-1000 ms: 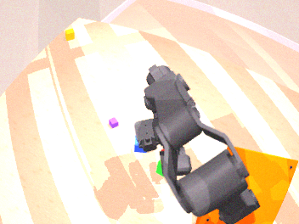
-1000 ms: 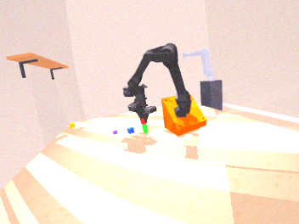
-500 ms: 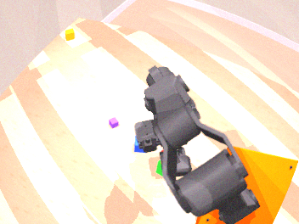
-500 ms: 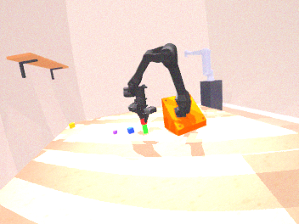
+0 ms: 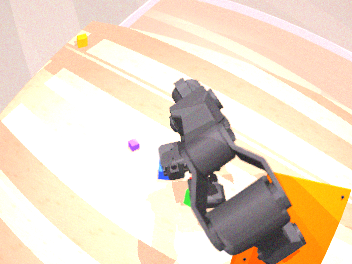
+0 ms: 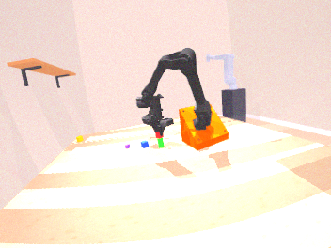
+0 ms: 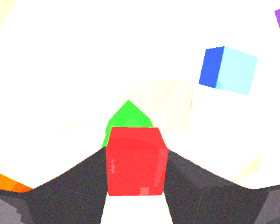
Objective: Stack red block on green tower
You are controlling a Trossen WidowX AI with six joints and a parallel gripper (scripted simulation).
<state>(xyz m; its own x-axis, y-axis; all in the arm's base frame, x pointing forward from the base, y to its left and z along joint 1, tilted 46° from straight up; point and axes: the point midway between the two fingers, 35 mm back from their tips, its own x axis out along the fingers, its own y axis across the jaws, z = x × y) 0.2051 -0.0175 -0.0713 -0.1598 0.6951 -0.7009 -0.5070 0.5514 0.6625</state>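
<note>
My gripper tip is now 1 cm below the red block. From my gripper tip the other things lie so: yellow block (59 cm ahead, 39 cm to the right, 5 cm below); then purple block (19 cm ahead, 8 cm to the right, 5 cm below).
</note>
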